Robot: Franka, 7 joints.
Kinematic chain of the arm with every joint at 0, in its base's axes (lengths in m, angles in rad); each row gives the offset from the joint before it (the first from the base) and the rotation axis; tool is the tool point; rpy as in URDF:
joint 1: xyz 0 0 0.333 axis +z
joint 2: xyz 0 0 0 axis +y
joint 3: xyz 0 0 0.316 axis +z
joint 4: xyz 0.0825 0 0 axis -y
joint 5: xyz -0.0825 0 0.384 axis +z
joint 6: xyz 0 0 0 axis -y
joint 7: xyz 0.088 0 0 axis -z
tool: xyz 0 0 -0.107 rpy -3.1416 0 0
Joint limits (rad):
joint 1: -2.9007..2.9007
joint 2: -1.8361..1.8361
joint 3: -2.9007..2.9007
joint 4: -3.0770..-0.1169
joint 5: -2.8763..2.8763
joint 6: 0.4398..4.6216
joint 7: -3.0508..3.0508
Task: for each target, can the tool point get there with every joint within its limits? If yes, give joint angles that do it. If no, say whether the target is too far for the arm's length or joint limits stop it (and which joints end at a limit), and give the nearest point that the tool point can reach.
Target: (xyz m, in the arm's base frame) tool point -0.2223 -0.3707 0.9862
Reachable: yes | joints -0.8299 0.4200 -1.7407 -1.1815 -2.4070 1.3869 0.1356
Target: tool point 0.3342 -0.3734 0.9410
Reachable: yes | joints 0.3126 0.2623 -1.6720 -1.1724 -0.8608 3.3902 1.0125
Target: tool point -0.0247 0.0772 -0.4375
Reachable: no: joint limits stop it (at a limit: joint 2) | nearest point -0.0352 0.1101 -0.3336 | short by 0.109 m
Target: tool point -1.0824 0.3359 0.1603
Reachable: no: too far | nearest point -0.8100 0.2514 0.2038 | short by 0.289 m
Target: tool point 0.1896 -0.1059 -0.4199
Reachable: no: joint limits stop it (at a limit: joint 2) | nearest point 0.1957 -0.1093 -0.3575 | short by 0.063 m
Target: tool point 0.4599 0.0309 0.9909
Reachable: yes | joints 0.0461 -0.0250 -0.0619 -0.9597 0.8053 2.0506 1.6611
